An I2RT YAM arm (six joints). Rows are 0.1 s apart.
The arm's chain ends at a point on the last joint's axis. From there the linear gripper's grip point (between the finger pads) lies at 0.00 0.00 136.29 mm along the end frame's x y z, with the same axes.
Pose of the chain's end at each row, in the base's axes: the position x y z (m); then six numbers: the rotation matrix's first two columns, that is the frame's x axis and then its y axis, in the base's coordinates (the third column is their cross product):
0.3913 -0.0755 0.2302 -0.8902 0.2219 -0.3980 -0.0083 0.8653 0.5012
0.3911 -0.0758 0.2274 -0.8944 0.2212 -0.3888 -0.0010 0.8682 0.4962
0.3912 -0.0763 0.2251 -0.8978 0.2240 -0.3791 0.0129 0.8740 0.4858
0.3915 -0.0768 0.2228 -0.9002 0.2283 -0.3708 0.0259 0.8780 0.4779
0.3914 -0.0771 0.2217 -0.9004 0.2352 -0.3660 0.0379 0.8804 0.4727
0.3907 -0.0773 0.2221 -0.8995 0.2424 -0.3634 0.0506 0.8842 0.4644
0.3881 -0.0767 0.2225 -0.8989 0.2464 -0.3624 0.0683 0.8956 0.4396
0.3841 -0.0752 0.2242 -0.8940 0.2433 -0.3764 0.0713 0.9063 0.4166
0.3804 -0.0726 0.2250 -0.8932 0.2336 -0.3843 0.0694 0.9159 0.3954
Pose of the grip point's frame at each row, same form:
0.4534 -0.0142 0.1255 -0.8902 0.2219 -0.3980 -0.0083 0.8653 0.5012
0.4521 -0.0153 0.1216 -0.8944 0.2212 -0.3888 -0.0010 0.8682 0.4962
0.4512 -0.0175 0.1178 -0.8978 0.2240 -0.3791 0.0129 0.8740 0.4858
0.4507 -0.0195 0.1143 -0.9002 0.2283 -0.3708 0.0259 0.8780 0.4779
0.4505 -0.0210 0.1124 -0.9004 0.2352 -0.3660 0.0379 0.8804 0.4727
0.4498 -0.0229 0.1120 -0.8995 0.2424 -0.3634 0.0506 0.8842 0.4644
0.4471 -0.0262 0.1105 -0.8989 0.2464 -0.3624 0.0683 0.8956 0.4396
0.4444 -0.0281 0.1114 -0.8940 0.2433 -0.3764 0.0713 0.9063 0.4166
0.4410 -0.0281 0.1113 -0.8932 0.2336 -0.3843 0.0694 0.9159 0.3954

